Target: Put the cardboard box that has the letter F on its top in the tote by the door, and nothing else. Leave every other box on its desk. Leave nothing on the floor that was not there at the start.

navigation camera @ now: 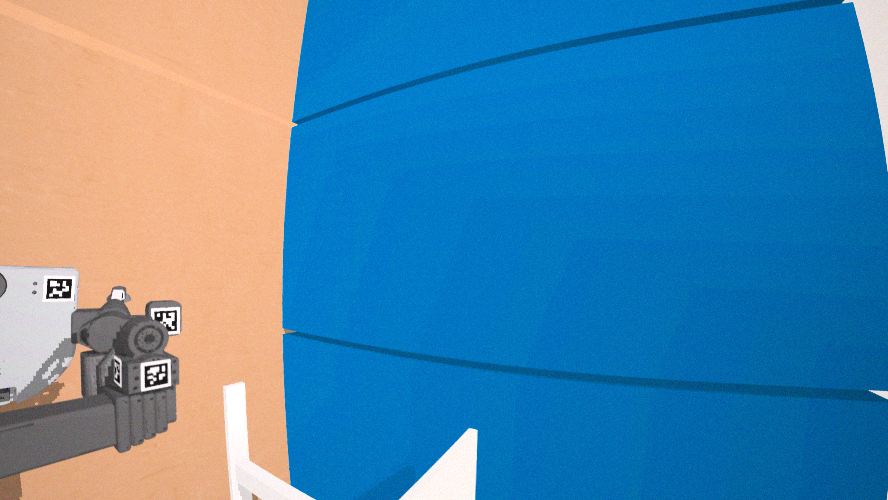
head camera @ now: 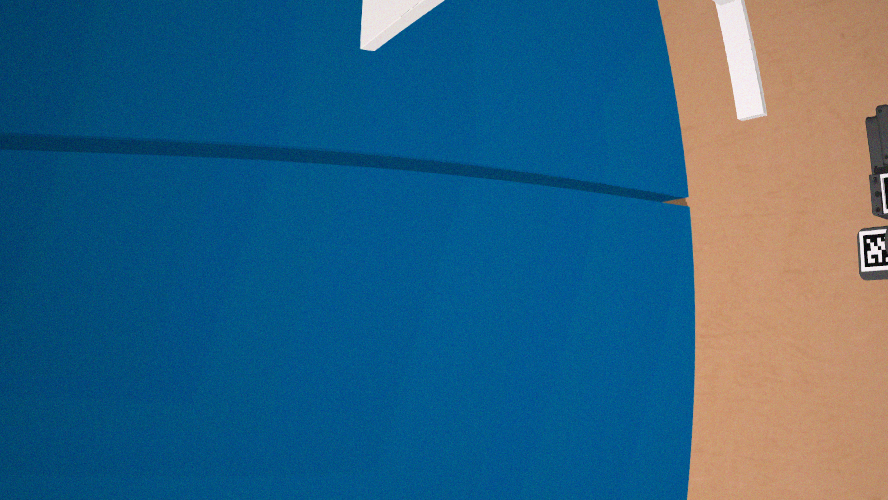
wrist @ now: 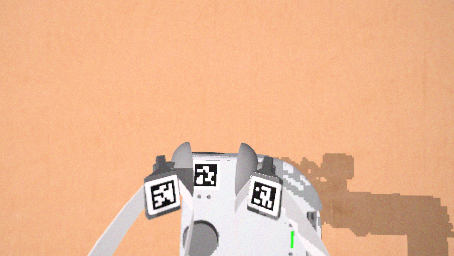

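Frame: origin at the robot's base, x right, y up, z back, level; millimetres.
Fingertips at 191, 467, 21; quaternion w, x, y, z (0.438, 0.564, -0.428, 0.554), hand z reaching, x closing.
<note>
A point is followed by its place in that frame, as x, y, z.
My gripper [wrist: 215, 160] {191, 467, 21} is open and empty in the wrist view, with its two fingers apart above the robot's pale base. Part of the wrist shows at the right edge in the head camera view and at the lower left in the navigation camera view, where the fingers are not clearly visible. The box with the letter F does not show in these views. The tote does not show either.
Blue panels [head camera: 372, 310] {906, 881, -35} [navigation camera: 559, 248] {903, 1140, -141} with dark gaps between them stand beside the wood-coloured floor [head camera: 776, 310] {651, 1, -80} [navigation camera: 186, 186] {469, 1, -345} [wrist: 225, 75]. A white desk corner [head camera: 391, 18] {717, 950, 359} [navigation camera: 453, 472] {668, 951, 392} and a white desk leg [head camera: 742, 68] {678, 25, 506} [navigation camera: 236, 428] {674, 26, 555} show near them.
</note>
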